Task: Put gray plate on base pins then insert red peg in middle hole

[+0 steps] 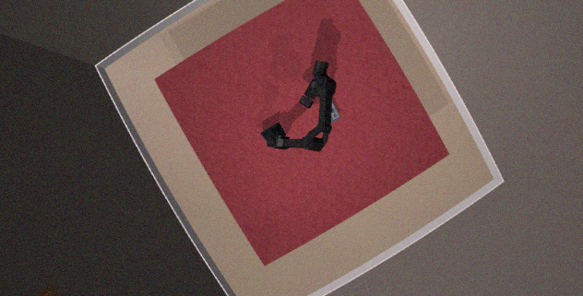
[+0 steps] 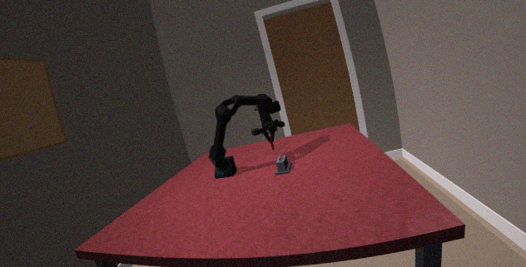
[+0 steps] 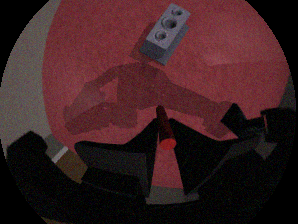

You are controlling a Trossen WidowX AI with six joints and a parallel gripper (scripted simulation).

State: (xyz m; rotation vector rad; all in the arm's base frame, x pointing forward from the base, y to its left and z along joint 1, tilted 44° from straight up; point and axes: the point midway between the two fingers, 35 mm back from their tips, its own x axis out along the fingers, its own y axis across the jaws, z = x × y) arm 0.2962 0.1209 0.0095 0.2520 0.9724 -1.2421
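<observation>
My gripper tip is 140 mm to the left of the gray plate, 70 mm above it and 60 mm short of it. The rest, counted from my gripper tip: red peg: right at my gripper tip; base: 140 mm to the right, 110 mm below, 60 mm ahead.
</observation>
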